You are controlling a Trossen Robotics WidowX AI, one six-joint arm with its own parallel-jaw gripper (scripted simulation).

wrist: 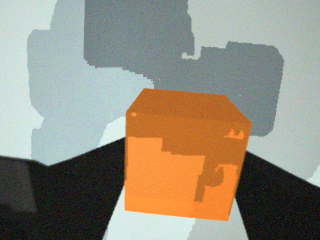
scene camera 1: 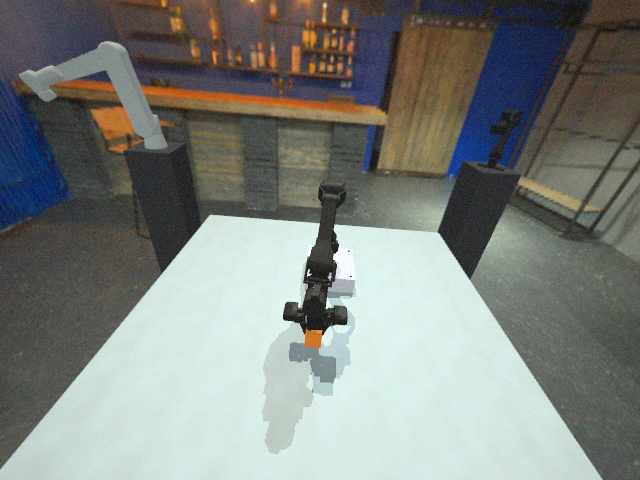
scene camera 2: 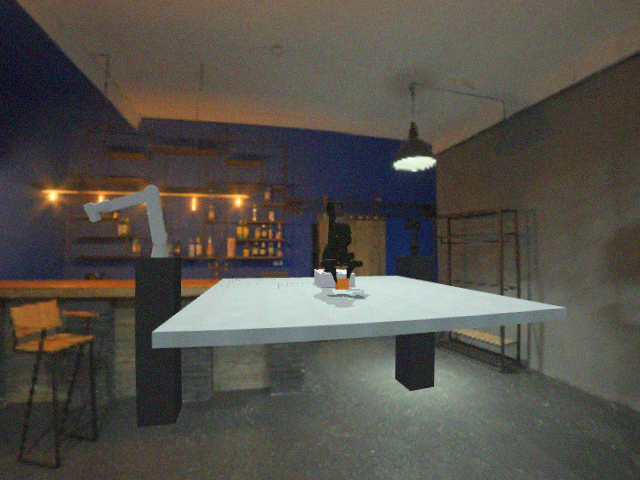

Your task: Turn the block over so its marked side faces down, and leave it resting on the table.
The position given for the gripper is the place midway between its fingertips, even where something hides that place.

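Observation:
Gripper [scene camera 1: 313, 334], also in the wrist view [wrist: 181, 149]. Orange block [wrist: 184, 151], carried by the gripper.

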